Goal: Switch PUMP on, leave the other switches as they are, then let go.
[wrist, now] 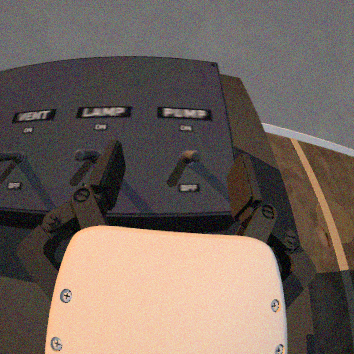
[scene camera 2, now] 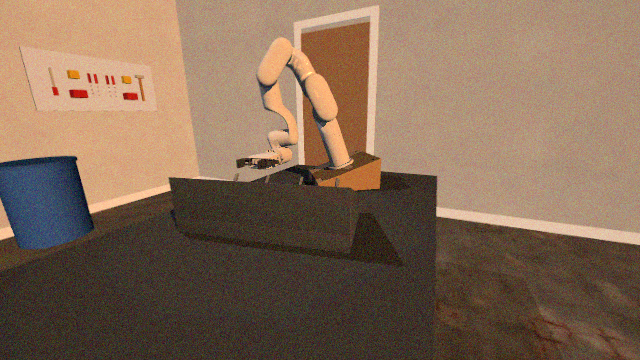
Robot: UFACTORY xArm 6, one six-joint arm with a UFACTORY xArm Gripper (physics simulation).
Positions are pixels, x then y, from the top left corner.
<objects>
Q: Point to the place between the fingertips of my gripper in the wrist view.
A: At 178,158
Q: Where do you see a switch panel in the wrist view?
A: At 158,107
</objects>
